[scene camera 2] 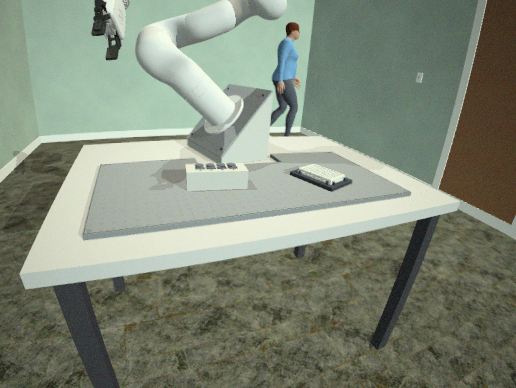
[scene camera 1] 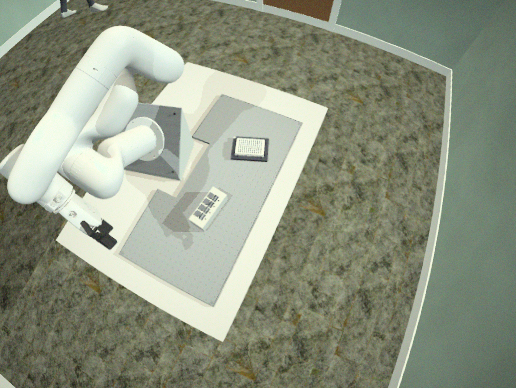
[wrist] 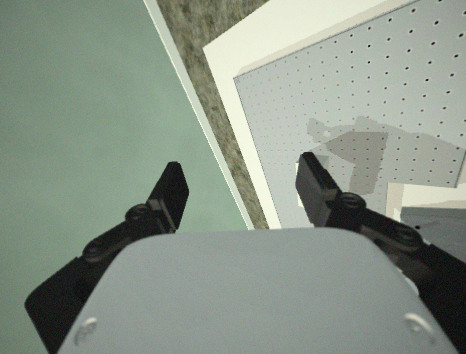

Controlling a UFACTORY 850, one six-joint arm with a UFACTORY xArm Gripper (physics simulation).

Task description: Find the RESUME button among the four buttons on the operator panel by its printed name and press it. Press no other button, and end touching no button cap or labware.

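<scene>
The operator panel (scene camera 1: 216, 209) (scene camera 2: 217, 181) is a white box on the grey perforated board. Four dark buttons (scene camera 1: 208, 203) (scene camera 2: 221, 166) stand in a row on its top; their printed names are too small to read, so I cannot tell which is RESUME. In the wrist view a white sliver of the panel (wrist: 299, 199) shows beside the right finger, which hides much of it. My gripper (scene camera 1: 106, 237) (scene camera 2: 105, 44) (wrist: 240, 173) is open and empty, high above the table and well off to the panel's side, touching neither buttons nor labware.
White labware (scene camera 1: 250, 147) (scene camera 2: 322, 173) sits in a dark holder on the grey board (scene camera 1: 240, 200) (scene camera 2: 150, 210) (wrist: 280, 115). The board lies on the white table (scene camera 1: 275, 200) (scene camera 2: 225, 231) (wrist: 252, 160). The robot's wedge-shaped base (scene camera 2: 257, 135) stands behind the panel. A person (scene camera 2: 286, 60) is beyond the table.
</scene>
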